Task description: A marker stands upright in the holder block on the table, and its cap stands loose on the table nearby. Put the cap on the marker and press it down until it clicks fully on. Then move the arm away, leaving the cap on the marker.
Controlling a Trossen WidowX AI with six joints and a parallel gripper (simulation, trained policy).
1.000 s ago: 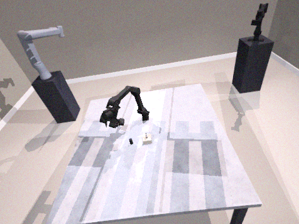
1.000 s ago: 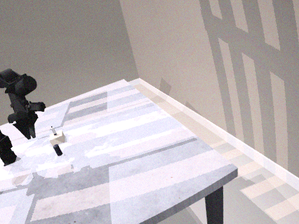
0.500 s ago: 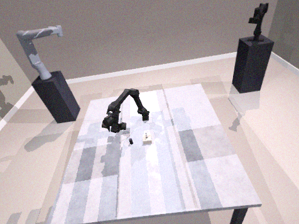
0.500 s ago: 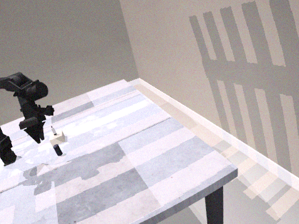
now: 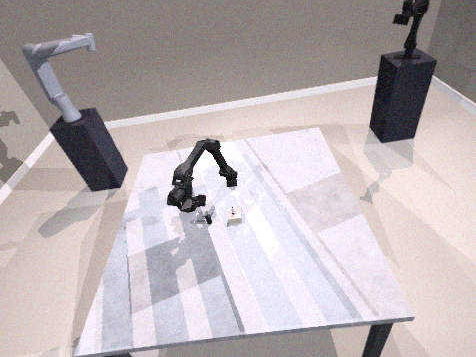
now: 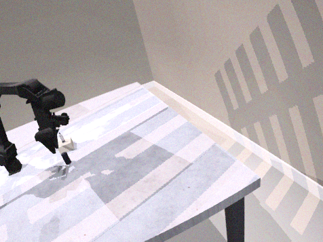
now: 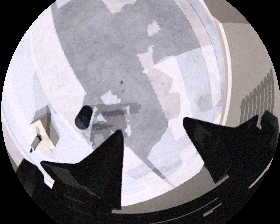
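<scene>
The dark cap lies 90 mm to the left of my gripper tip and 90 mm below it. The rest, counted from my gripper tip: pale holder block (10 mm behind, 230 mm to the left, 100 mm below).
</scene>
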